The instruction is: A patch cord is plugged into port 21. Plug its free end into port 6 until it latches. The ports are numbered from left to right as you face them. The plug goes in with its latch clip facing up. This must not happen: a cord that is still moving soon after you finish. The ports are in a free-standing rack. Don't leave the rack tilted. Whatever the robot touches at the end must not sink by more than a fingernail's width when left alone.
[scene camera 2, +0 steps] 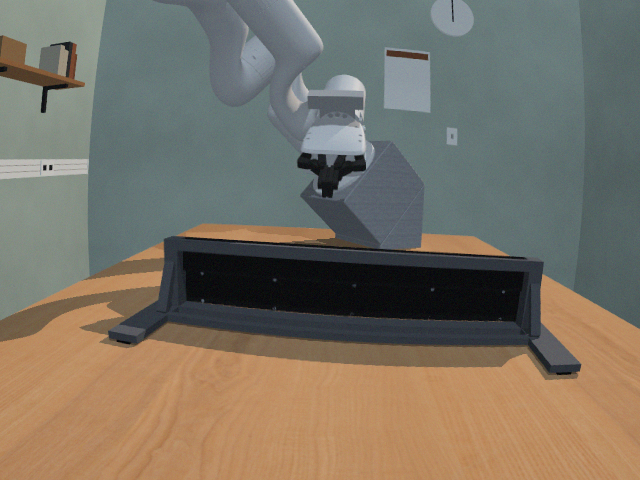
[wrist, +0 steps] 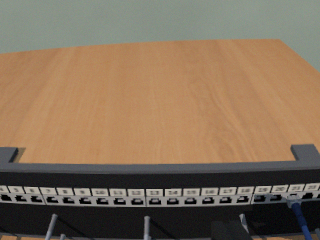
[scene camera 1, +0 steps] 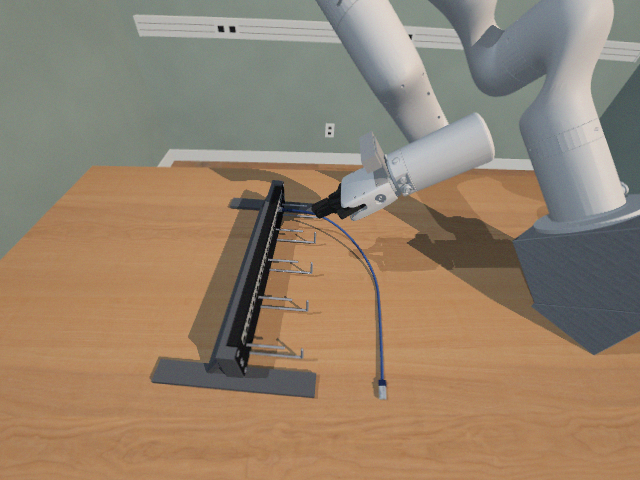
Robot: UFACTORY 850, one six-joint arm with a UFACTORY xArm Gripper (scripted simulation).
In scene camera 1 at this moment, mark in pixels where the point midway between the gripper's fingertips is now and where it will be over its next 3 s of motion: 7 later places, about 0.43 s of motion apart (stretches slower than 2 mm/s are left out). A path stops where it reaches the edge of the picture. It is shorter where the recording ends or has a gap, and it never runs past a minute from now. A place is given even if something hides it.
The gripper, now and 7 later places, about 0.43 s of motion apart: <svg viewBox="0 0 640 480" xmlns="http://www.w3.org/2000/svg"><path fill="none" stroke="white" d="M315 212L319 209L331 204L338 201L338 194L339 179L339 174L335 176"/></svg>
